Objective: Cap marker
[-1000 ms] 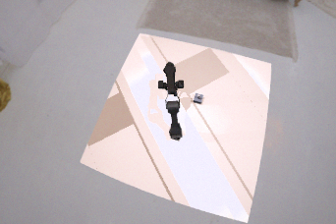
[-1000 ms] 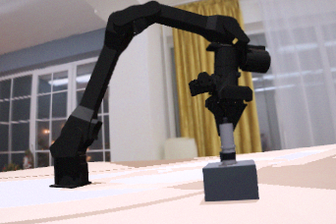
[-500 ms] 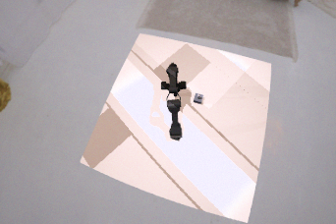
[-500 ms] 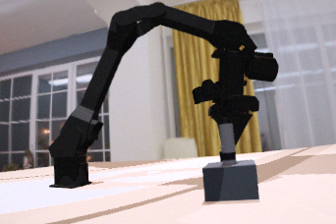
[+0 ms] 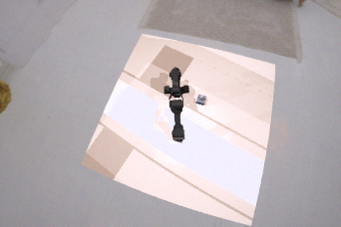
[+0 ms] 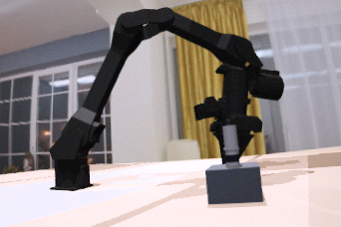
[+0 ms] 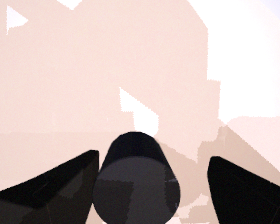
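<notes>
Right now the grey holder block is 190 mm to the right of my gripper tip and 20 mm ahead of it. Round my gripper tip: dark cap (10 mm to the right, 10 mm ahead).
</notes>
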